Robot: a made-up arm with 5 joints.
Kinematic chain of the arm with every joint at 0, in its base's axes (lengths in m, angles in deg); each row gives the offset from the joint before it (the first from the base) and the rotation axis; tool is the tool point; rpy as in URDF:
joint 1: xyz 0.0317 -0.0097 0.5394 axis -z
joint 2: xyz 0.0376 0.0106 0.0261 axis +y
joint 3: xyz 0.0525 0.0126 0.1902 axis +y
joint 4: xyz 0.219 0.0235 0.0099 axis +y
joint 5: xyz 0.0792 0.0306 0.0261 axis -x
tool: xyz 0.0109 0.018 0.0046 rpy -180 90 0
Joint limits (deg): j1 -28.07..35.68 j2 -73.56..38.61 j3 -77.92..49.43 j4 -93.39..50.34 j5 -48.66..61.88
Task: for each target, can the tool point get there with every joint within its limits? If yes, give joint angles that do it. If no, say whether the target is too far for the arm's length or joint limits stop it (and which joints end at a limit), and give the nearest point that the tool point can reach.
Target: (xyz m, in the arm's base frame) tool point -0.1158 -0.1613 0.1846
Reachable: no: joint limits stop it (at a limit: joint 1, joint 2, joint 3, joint 4, joint 5) | nearest point 0.2244 -0.0425 0.3711 | short by 0.406 m
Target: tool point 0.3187 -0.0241 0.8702
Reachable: yes | joints 21.64 -30.84 15.59 -6.27 49.85
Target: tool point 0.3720 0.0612 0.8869
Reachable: yes | joints 3.40 -5.51 -2.93 -28.53 -28.28
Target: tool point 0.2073 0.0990 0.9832
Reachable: yes | joints -5.09 10.81 -62.83 -75.41 48.28
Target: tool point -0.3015 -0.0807 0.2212
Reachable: no: joint limits stop it (at a limit: joint 2, joint 3, joint 5) | nearest point -0.2995 -0.0803 0.6659 | short by 0.445 m
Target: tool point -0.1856 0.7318 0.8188
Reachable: no: too far | nearest point -0.2538 0.3130 0.7831 | short by 0.426 m
